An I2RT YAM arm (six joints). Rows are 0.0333 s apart.
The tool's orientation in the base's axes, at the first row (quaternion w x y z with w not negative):
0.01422 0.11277 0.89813 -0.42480
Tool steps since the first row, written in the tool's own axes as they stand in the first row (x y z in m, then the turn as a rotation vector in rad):
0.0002 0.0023 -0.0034 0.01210 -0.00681 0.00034
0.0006 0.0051 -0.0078 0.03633 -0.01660 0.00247
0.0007 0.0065 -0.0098 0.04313 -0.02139 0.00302
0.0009 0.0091 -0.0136 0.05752 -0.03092 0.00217
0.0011 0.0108 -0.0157 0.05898 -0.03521 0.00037
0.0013 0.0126 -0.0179 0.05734 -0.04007 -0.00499
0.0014 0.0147 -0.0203 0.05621 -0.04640 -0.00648
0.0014 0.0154 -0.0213 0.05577 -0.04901 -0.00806
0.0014 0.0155 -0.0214 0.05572 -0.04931 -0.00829
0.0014 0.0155 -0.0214 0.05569 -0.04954 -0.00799
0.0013 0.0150 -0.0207 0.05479 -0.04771 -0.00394
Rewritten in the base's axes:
0.0005 0.0041 0.0004 -0.01327 -0.00213 0.00349
0.0011 0.0092 0.0010 -0.03913 -0.00516 0.00663
0.0014 0.0116 0.0012 -0.04682 -0.00722 0.00909
0.0020 0.0162 0.0017 -0.06282 -0.00968 0.01513
0.0023 0.0189 0.0017 -0.06504 -0.01066 0.01936
0.0027 0.0217 0.0017 -0.06411 -0.00984 0.02668
0.0032 0.0248 0.0016 -0.06426 -0.01280 0.03257
0.0034 0.0260 0.0017 -0.06428 -0.01328 0.03562
0.0035 0.0262 0.0017 -0.06428 -0.01329 0.03600
0.0035 0.0262 0.0017 -0.06432 -0.01367 0.03599
0.0034 0.0253 0.0017 -0.06334 -0.01582 0.03212

